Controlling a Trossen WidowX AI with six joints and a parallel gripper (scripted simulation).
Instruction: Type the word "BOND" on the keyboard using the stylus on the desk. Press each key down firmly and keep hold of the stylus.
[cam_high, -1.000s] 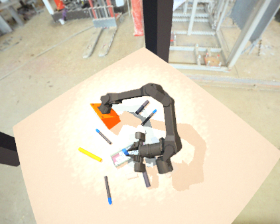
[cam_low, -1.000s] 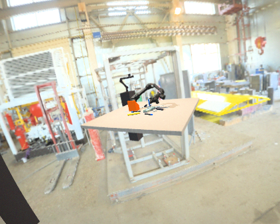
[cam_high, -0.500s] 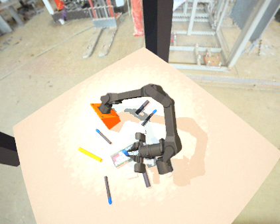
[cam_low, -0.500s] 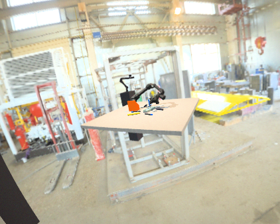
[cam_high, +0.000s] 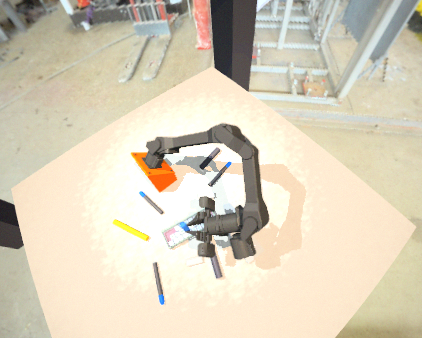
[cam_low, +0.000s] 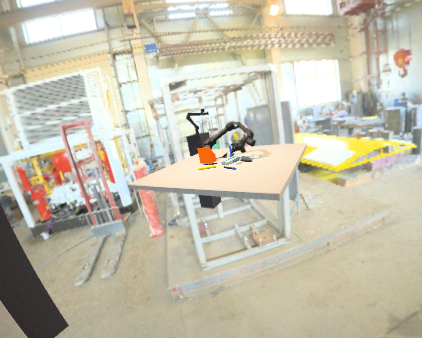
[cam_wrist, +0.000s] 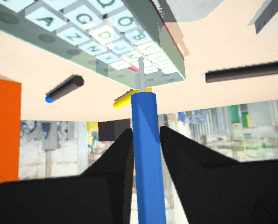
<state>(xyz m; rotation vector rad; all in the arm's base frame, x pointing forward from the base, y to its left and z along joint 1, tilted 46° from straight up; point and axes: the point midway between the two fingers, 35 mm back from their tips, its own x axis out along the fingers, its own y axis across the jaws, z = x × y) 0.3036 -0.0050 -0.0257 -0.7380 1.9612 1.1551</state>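
The blue stylus lies 1 cm below my gripper tip. From my gripper tip the other things lie so: stylus tip: 5 cm below; then yellow pen: 16 cm behind, 18 cm to the right, 8 cm below.
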